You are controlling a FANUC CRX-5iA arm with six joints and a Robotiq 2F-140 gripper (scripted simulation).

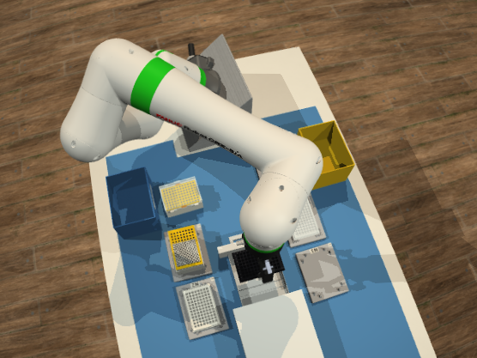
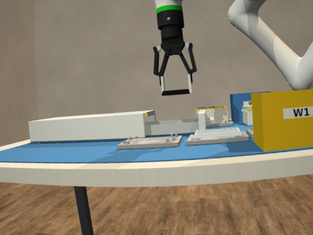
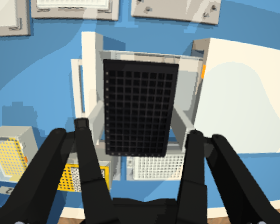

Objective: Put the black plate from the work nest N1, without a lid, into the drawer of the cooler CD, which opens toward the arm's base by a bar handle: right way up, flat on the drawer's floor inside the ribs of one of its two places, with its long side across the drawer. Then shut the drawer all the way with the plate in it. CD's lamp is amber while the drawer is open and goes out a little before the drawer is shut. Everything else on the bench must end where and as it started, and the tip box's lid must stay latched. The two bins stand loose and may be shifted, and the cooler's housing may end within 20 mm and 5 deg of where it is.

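Now: hand 4 cm short of the drawer, 1 cm to the right of it and 13 cm above it. From my hand the other things lie so: black plate: 2 cm below; then cooler CD: 17 cm ahead, 2 cm to the left, 13 cm below; then yellow tip box: 10 cm behind, 21 cm to the right, 10 cm below.
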